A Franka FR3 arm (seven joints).
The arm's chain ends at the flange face. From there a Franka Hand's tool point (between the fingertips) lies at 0.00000 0.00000 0.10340 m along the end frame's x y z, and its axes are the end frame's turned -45 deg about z.
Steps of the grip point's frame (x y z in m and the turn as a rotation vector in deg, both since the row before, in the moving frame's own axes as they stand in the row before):
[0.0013 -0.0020 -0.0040 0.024 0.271 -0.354]
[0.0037 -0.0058 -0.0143 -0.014 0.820 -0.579]
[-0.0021 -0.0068 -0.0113 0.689 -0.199 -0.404]
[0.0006 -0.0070 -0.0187 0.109 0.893 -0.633]
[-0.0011 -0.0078 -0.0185 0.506 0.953 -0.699]
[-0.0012 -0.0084 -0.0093 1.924 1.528 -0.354]
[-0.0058 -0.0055 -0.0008 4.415 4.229 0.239]
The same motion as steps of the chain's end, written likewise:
[-0.0008 -0.0020 -0.0040 0.209 0.175 -0.354]
[-0.0025 -0.0057 -0.0143 0.570 0.590 -0.579]
[-0.0052 -0.0027 -0.0113 0.346 -0.628 -0.404]
[-0.0055 -0.0041 -0.0187 0.709 0.554 -0.633]
[-0.0069 -0.0029 -0.0185 1.032 0.316 -0.699]
[-0.0063 -0.0007 -0.0092 2.441 -0.280 -0.354]
[-0.0078 0.0112 -0.0002 6.112 -0.132 0.239]

